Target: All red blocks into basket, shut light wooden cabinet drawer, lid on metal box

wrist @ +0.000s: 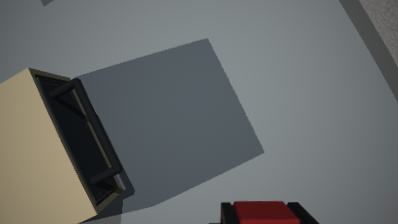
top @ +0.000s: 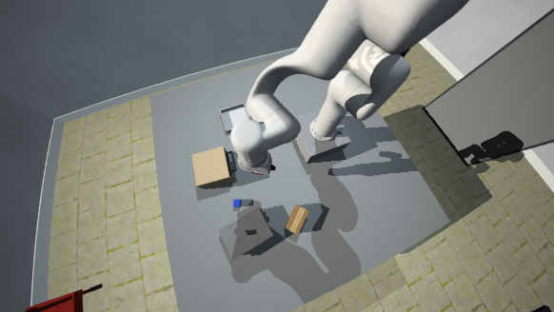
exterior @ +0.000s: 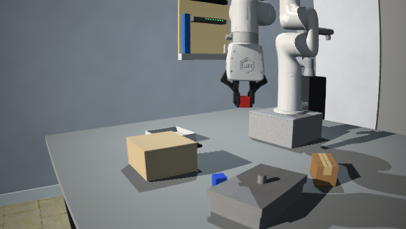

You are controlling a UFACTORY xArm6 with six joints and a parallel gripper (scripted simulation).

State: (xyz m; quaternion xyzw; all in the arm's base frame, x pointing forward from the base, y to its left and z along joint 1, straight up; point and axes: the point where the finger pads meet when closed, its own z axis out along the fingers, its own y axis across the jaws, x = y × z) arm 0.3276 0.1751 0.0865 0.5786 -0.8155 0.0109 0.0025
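The white basket lies 100 mm ahead of my hand, 370 mm to the right of it and 180 mm below it. Also, from my hand: blue block 120 mm ahead, 100 mm to the left, 180 mm below; drawer 200 mm ahead, 80 mm to the right, 150 mm below; light wooden cabinet 210 mm ahead, 80 mm to the right, 150 mm below.
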